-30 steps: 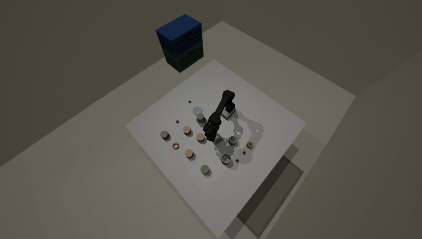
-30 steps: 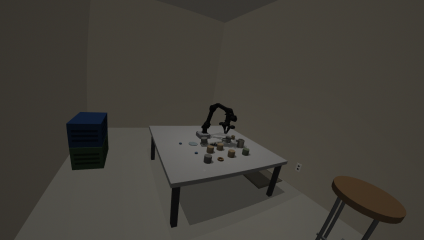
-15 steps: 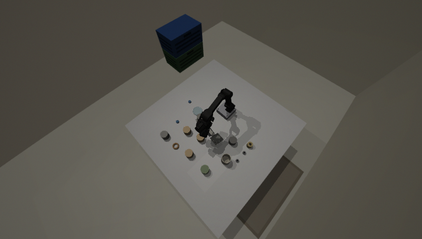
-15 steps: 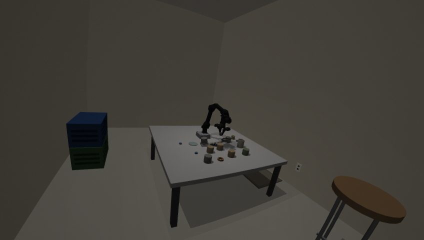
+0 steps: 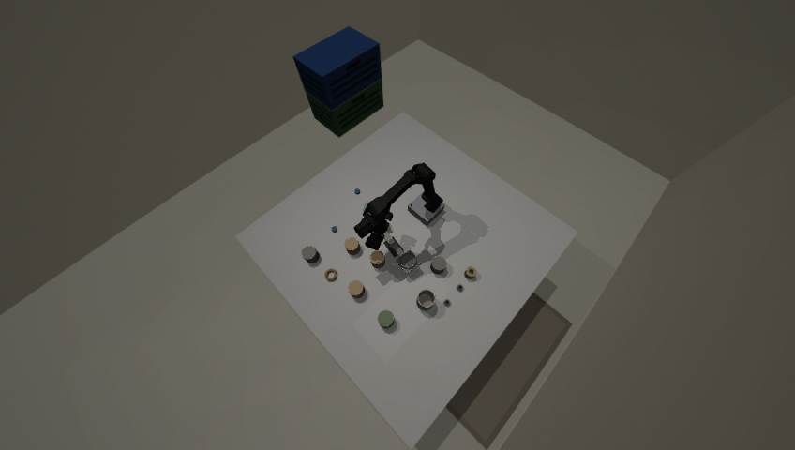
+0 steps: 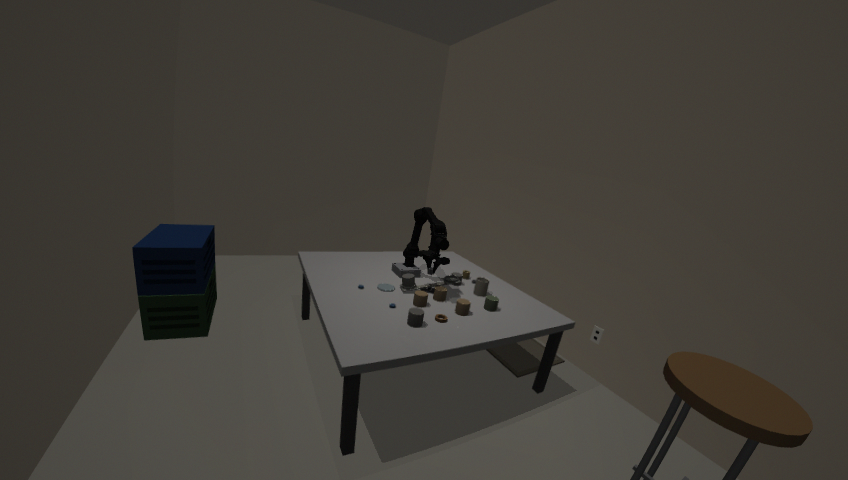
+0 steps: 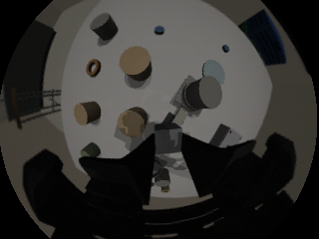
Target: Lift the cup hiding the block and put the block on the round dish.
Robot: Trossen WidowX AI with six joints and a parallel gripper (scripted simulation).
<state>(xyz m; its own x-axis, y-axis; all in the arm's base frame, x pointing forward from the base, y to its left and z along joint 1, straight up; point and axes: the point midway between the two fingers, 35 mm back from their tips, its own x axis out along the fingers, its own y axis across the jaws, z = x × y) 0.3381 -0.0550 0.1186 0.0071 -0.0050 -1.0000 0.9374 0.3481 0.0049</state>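
My gripper tip is 40 mm past the balance, 40 mm to the right of it and 110 mm above it.
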